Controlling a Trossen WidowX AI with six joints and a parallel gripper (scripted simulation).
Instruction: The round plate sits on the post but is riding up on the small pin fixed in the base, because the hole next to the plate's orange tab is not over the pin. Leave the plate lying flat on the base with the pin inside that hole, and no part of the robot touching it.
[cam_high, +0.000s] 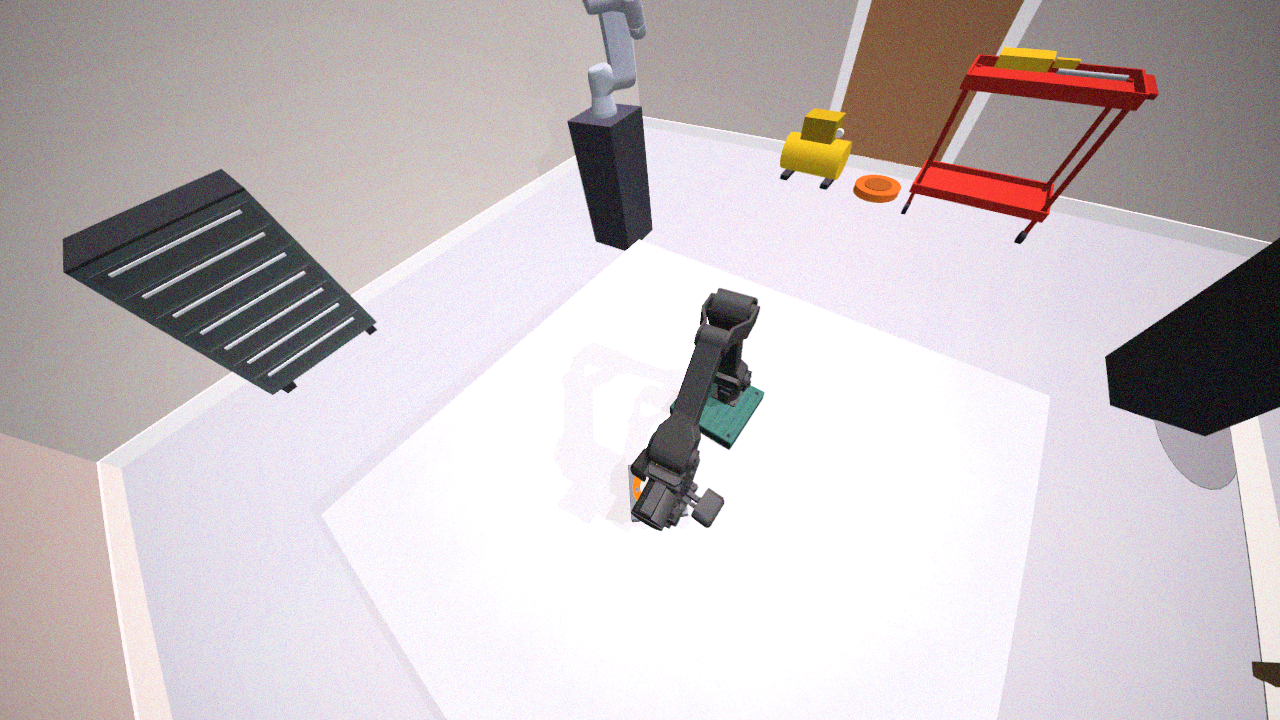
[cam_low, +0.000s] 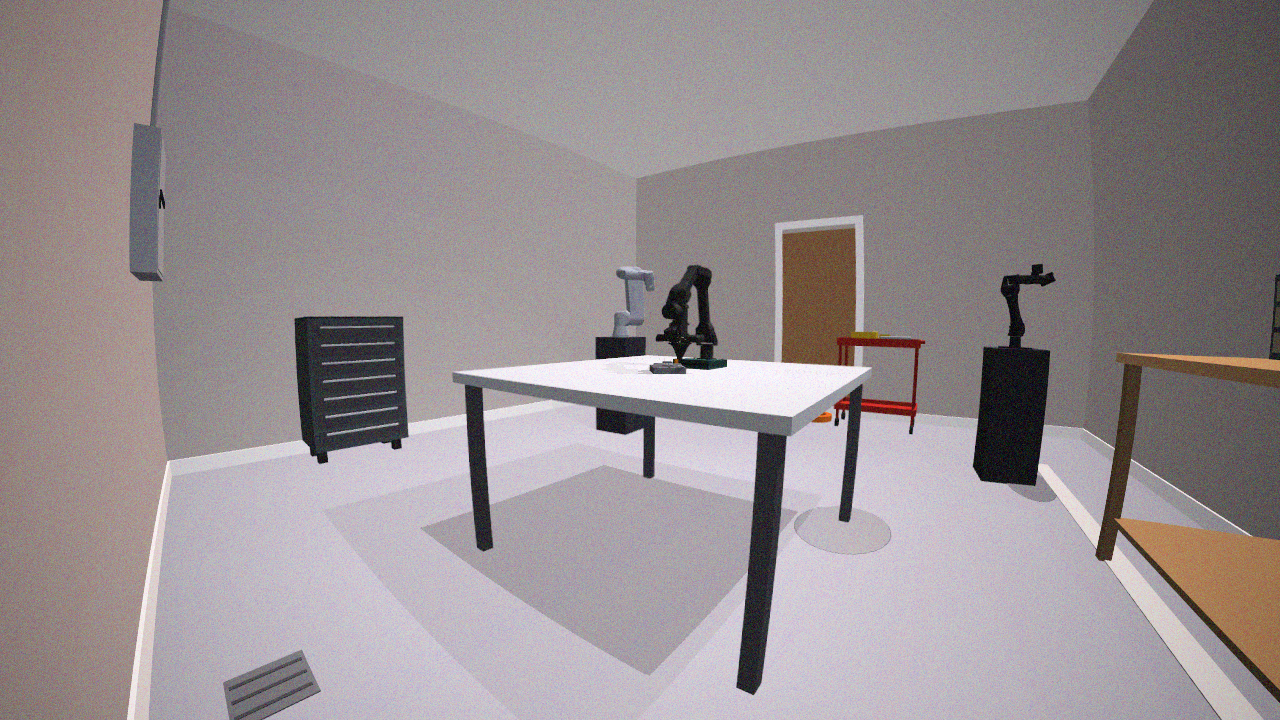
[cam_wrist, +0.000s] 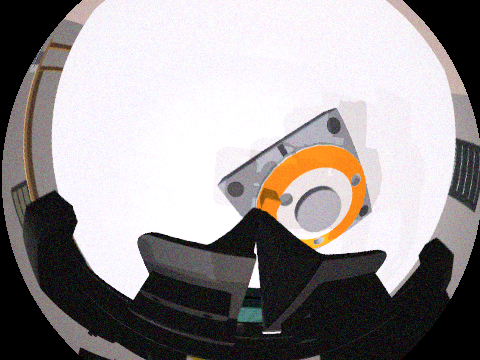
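Now: the square grey base 50 mm to the right of my gripper tip and 20 mm below it.
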